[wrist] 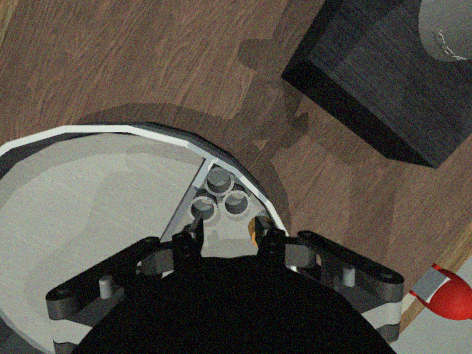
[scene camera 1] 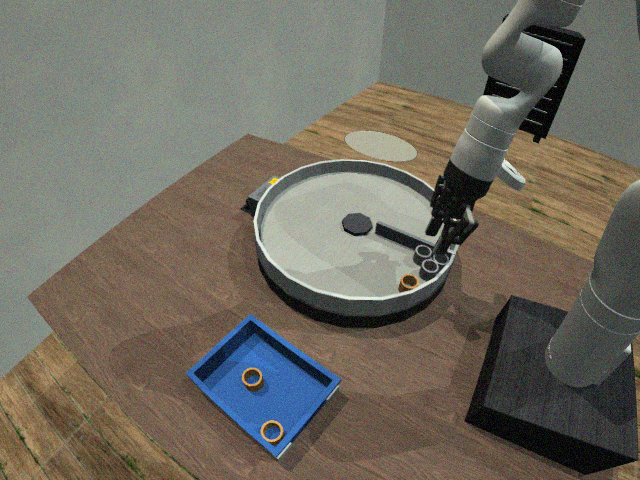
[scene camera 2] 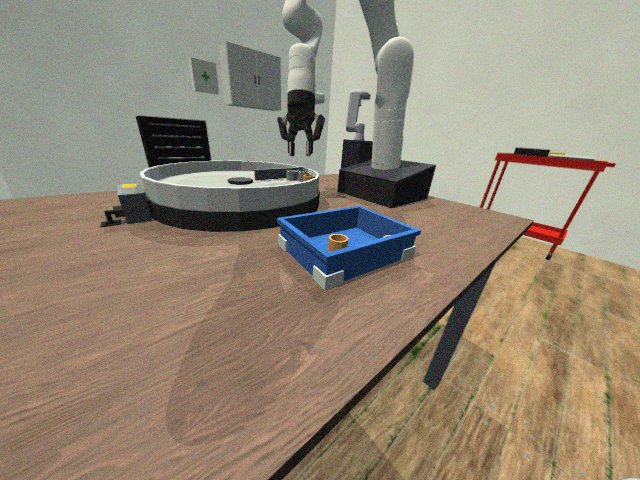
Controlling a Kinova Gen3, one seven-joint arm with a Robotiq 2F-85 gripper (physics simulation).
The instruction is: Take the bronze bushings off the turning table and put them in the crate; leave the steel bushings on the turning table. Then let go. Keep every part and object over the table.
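Frame: origin at the arm's base, x left, y ahead, z down, level; metres.
Where they show: gripper, fingertip midpoint: (wrist: pixel 229 228) (scene camera 1: pixel 433 244) (scene camera 2: pixel 300 156); arm's base, origin of the base link: (wrist: pixel 462 9) (scene camera 1: pixel 571 360) (scene camera 2: pixel 385 166).
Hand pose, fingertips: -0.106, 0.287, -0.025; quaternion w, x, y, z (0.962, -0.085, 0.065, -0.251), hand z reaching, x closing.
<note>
Things, the pixels of their top centre, and the offset from my fingertips, as dx, dy, dz. "spot": a spot on its surface instead.
- bronze bushing, middle of its top: (wrist: pixel 265 237) (scene camera 1: pixel 409 281) (scene camera 2: pixel 309 175) +0.061, +0.015, +0.044
- blue crate, middle of its top: (scene camera 1: pixel 261 378) (scene camera 2: pixel 347 224) +0.324, +0.148, +0.072
- dark divider bar, surface spot: (scene camera 1: pixel 403 236) (scene camera 2: pixel 274 171) spot: -0.039, +0.062, +0.045
- hub, middle of its top: (scene camera 1: pixel 357 222) (scene camera 2: pixel 240 179) -0.047, +0.164, +0.062
- small grey box, middle of its top: (scene camera 1: pixel 267 188) (scene camera 2: pixel 129 188) -0.057, +0.397, +0.065
My gripper (scene camera 1: pixel 437 240) (scene camera 2: pixel 300 149) (wrist: pixel 229 228) is partly open and empty, pointing down above the rim side of the turning table (scene camera 1: pixel 310 222) (scene camera 2: pixel 222 197) (wrist: pixel 75 200). Three grey steel bushings (scene camera 1: pixel 428 275) (wrist: pixel 219 192) stand clustered by the divider and wall; the fingers partly hide one in scene camera 1. One bronze bushing (scene camera 1: pixel 406 289) (scene camera 2: pixel 308 177) (wrist: pixel 252 234) stands beside them near the wall; a finger partly covers it in the wrist view. The blue crate (scene camera 1: pixel 219 345) (scene camera 2: pixel 372 259) holds two bronze bushings, one near the middle (scene camera 1: pixel 256 386) (scene camera 2: pixel 338 244) and another (scene camera 1: pixel 272 440) (scene camera 2: pixel 387 236) in a corner.
A dark divider bar (scene camera 1: pixel 403 236) (scene camera 2: pixel 271 174) runs from near the hub (scene camera 1: pixel 356 223) (scene camera 2: pixel 240 180) toward the raised wall. The black robot base block (scene camera 1: pixel 553 397) (scene camera 2: pixel 387 183) (wrist: pixel 360 100) stands beside the turning table. A small grey box (scene camera 2: pixel 133 205) adjoins the turning table's far side.
</note>
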